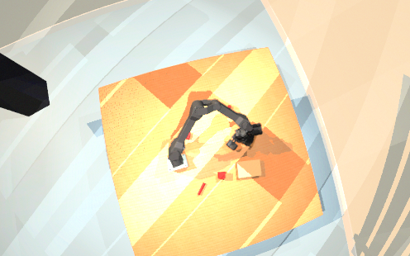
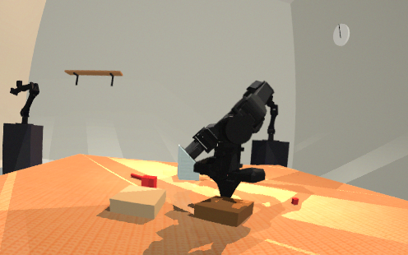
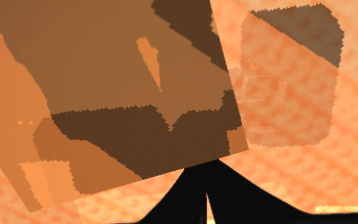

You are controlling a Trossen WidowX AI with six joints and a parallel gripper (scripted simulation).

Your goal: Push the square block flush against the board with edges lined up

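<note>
Now: gripper tip 1 cm past the board, 21 cm to the left of it and 1 cm below it. From my gripper tip the other things lie so: small red cube (4 cm ahead, 20 cm to the left); then square block (6 cm ahead, 3 cm to the right, 1 cm above); then thin red stick (33 cm behind, 20 cm to the right).
</note>
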